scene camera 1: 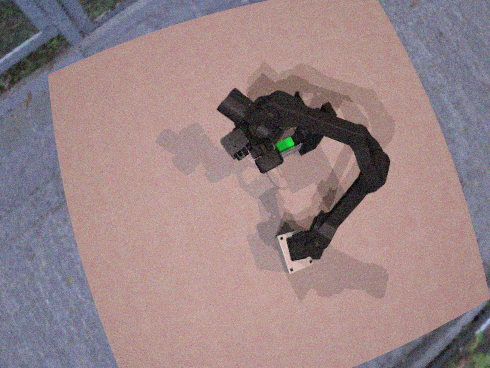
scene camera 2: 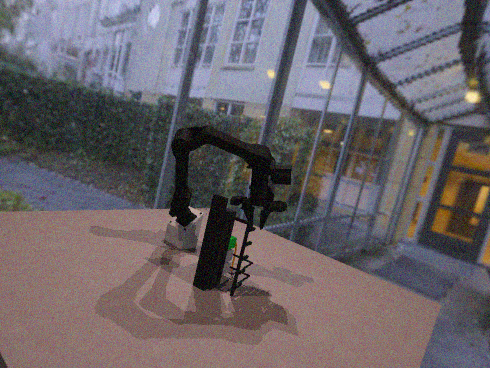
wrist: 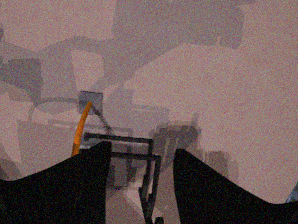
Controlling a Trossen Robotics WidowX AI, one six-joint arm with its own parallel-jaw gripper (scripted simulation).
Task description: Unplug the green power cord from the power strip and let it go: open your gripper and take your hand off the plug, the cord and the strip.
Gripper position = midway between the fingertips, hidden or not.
Observation:
In view: the gripper (scene camera 1: 250,139).
The gripper is seen too in scene camera 2 (scene camera 2: 256,228) and in the wrist view (wrist: 143,153).

